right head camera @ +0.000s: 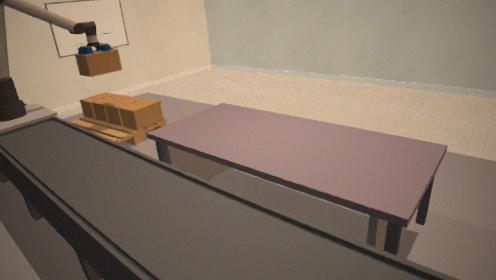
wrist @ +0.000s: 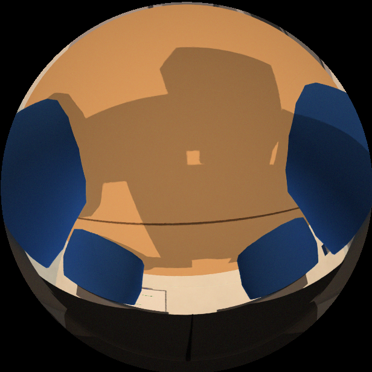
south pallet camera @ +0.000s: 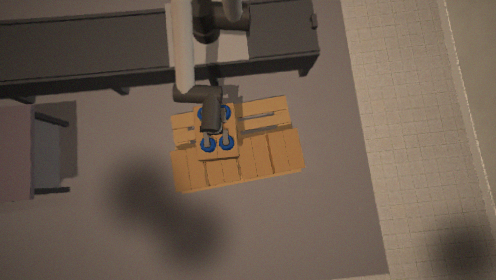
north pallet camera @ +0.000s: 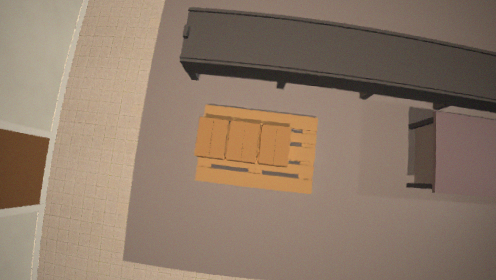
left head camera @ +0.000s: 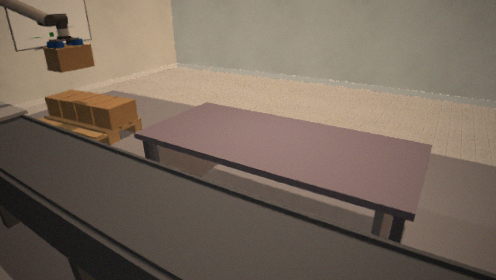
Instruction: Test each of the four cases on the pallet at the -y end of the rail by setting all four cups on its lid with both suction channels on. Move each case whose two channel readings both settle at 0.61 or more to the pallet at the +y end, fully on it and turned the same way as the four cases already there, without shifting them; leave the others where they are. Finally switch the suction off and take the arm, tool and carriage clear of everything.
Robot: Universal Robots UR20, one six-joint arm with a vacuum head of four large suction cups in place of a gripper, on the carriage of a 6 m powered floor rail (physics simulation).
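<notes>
My vacuum gripper has its blue cups on the lid of a brown case and holds it level, high in the air. In the south pallet camera view the held case overlaps bare slats of the wooden pallet and part of the row of cases standing along its far side from the rail. The same row shows below in both head views. Three cases stand on the other pallet.
The dark rail runs beside both pallets. The pale carriage stands near the rail's end at the pallet below the held case. A mauve table stands between the pallets.
</notes>
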